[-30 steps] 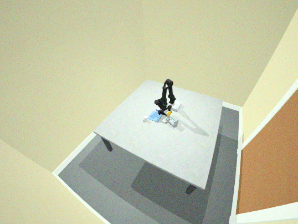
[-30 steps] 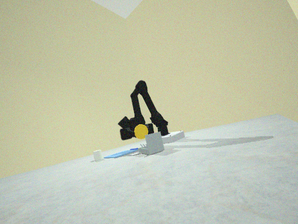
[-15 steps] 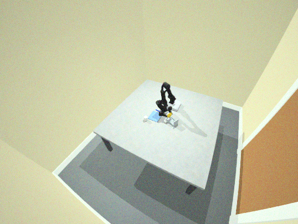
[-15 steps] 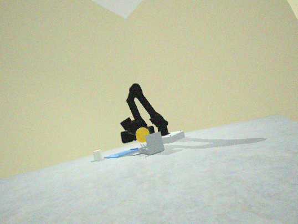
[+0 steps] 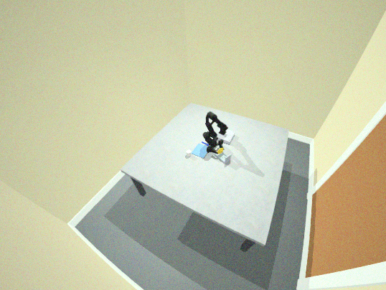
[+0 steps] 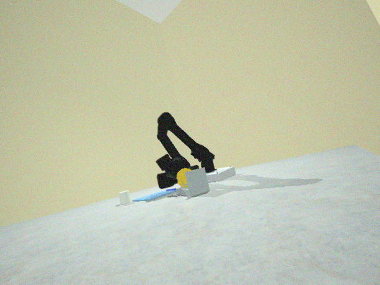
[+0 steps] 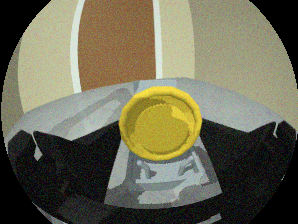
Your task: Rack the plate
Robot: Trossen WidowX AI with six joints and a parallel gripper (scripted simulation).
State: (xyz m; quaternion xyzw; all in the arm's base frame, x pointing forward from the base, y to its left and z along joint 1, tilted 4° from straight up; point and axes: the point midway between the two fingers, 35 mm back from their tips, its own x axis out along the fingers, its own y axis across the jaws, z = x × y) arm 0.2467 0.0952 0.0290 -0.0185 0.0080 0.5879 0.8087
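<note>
The yellow plate lies 1 cm to the right of my gripper tip. The rest, counted from my gripper tip: light blue mat (19 cm to the right, 5 cm below, 5 cm ahead); then grey dish rack (3 cm below, 2 cm to the left, 1 cm ahead); then blue spoon (20 cm to the right, 5 cm below, 5 cm behind).
</note>
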